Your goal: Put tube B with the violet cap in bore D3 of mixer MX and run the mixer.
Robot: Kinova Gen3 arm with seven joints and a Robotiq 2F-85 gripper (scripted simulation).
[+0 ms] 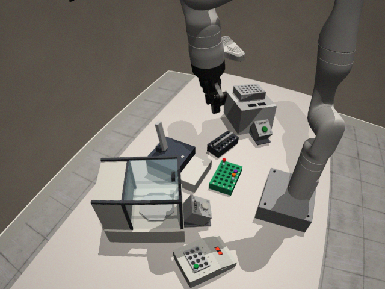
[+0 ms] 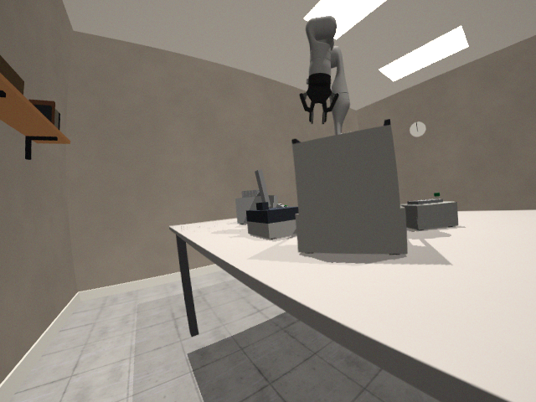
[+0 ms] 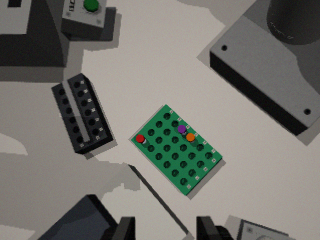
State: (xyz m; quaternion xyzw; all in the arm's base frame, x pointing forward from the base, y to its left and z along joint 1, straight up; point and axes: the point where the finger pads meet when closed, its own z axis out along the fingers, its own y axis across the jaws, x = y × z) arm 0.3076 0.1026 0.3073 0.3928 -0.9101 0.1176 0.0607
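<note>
The orange-capped tube is 350 mm below my hand, 90 mm to the right of it and 60 mm behind it. Round my hand: dry block 340 mm below, 250 mm to the left, 110 mm behind; red-capped tube 350 mm below, 140 mm to the right, 10 mm behind; green rack RK 360 mm below, 90 mm to the right, 40 mm behind.
</note>
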